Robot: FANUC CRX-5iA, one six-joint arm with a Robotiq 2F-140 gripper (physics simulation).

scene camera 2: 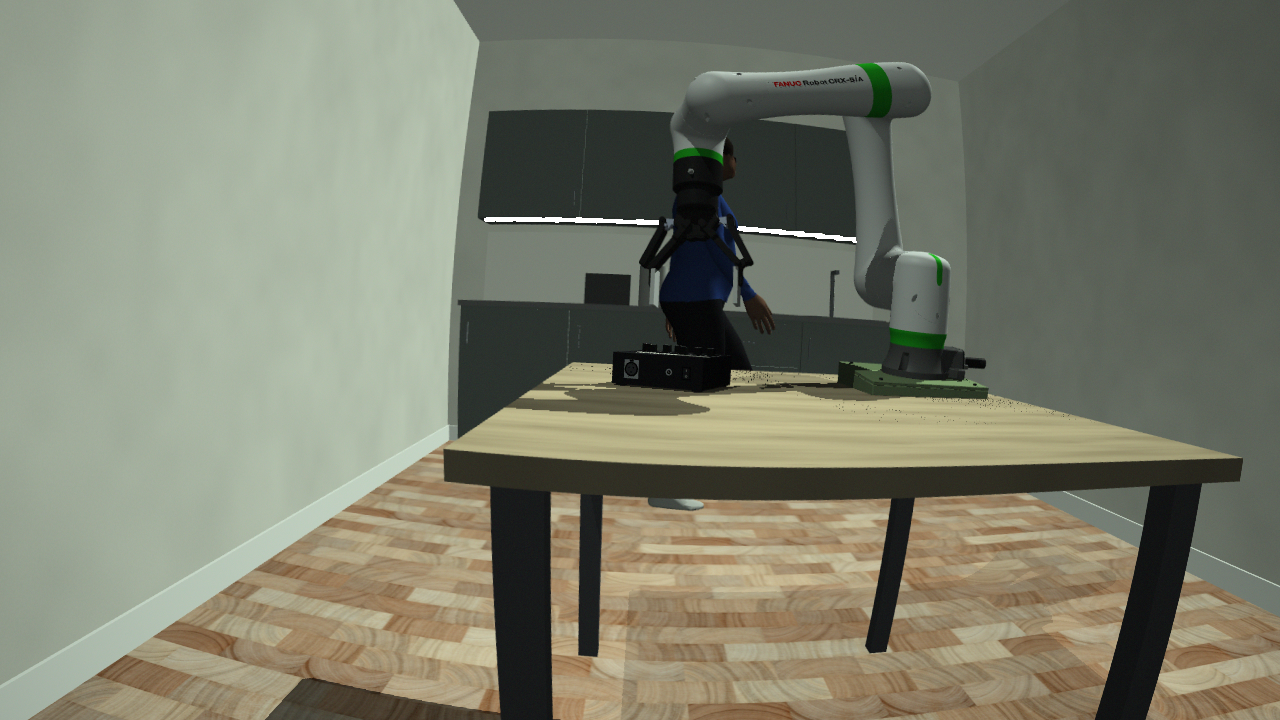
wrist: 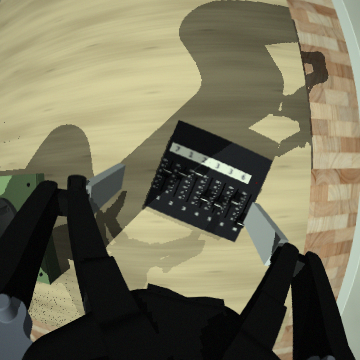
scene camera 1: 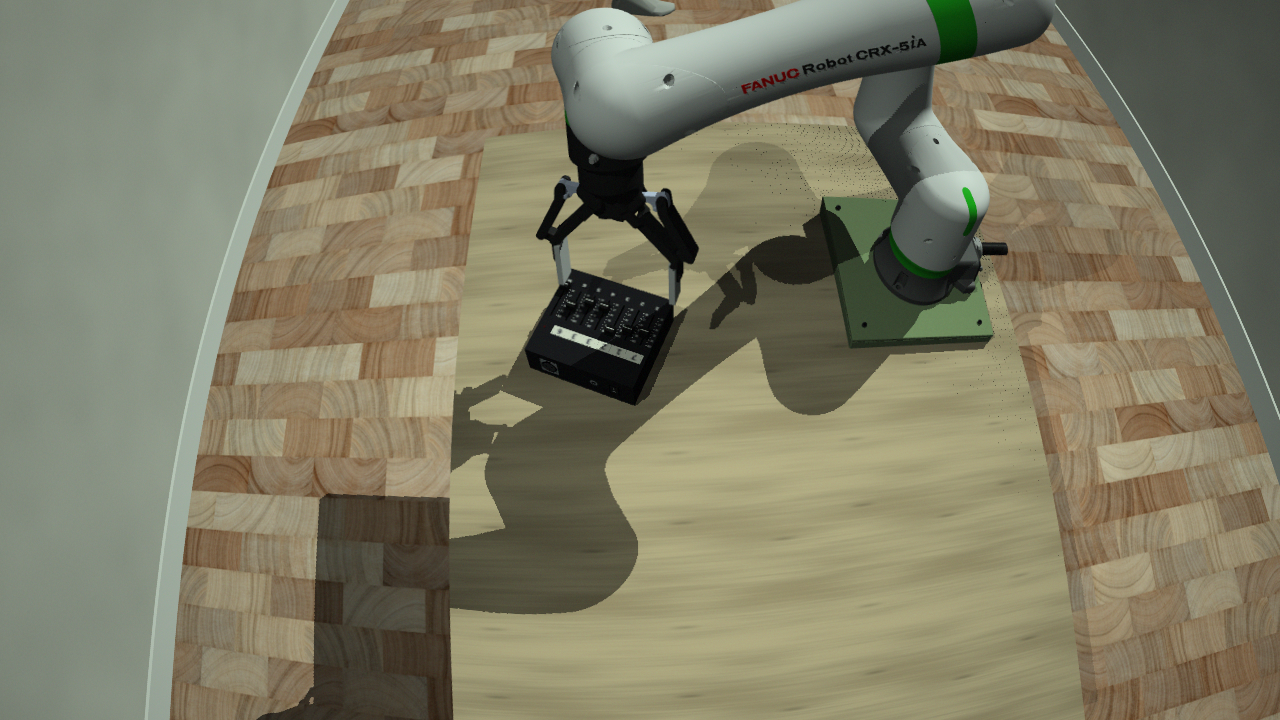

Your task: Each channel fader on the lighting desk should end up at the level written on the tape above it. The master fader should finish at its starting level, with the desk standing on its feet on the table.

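Frame: origin at the arm's base, x left, y back, z up, level; millimetres.
Where they show: gripper, fingertip midpoint: [scene camera 2: 694, 305] [wrist: 186, 195] [scene camera 1: 618, 287]; arm's base at its link origin: [scene camera 2: 914, 374] [wrist: 4, 225] [scene camera 1: 914, 265].
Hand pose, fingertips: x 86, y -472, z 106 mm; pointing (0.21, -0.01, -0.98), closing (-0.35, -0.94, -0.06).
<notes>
Each offset is from my fingertips to the top centre of the thing. Level surfaces: height alone.
The black lighting desk {dy -31, dx +1, dz -71 mm} [scene camera 1: 572, 347] [scene camera 2: 657, 369] [wrist: 226, 150] sits flat and upright on the table, turned at an angle; its feet are hidden. Its white tape {dy -36, dx +32, dz -84 mm} [scene camera 1: 597, 344] [wrist: 210, 164] carries six small numbers, seemingly 7, 1 or 2, 2, 3, 3, 6 from left in the wrist view. There, the left three channel faders have caps nearer the tape; the other three sit lower. The master fader {dy -76, dx -64, dz -71 mm} [wrist: 241, 224], rightmost, is near its slot's bottom, close to the right fingertip in the picture. My gripper [scene camera 1: 618, 291] [scene camera 2: 700, 300] [wrist: 186, 195] is open and empty, above the desk.
The green base plate [scene camera 1: 863, 335] [scene camera 2: 966, 390] [wrist: 32, 179] of the arm stands on the wooden table {dz -139 mm} [scene camera 1: 805, 555] [scene camera 2: 805, 443] [wrist: 100, 65]. A person in blue [scene camera 2: 702, 268] stands behind the table. The arm's shadow crosses the desk and table.
</notes>
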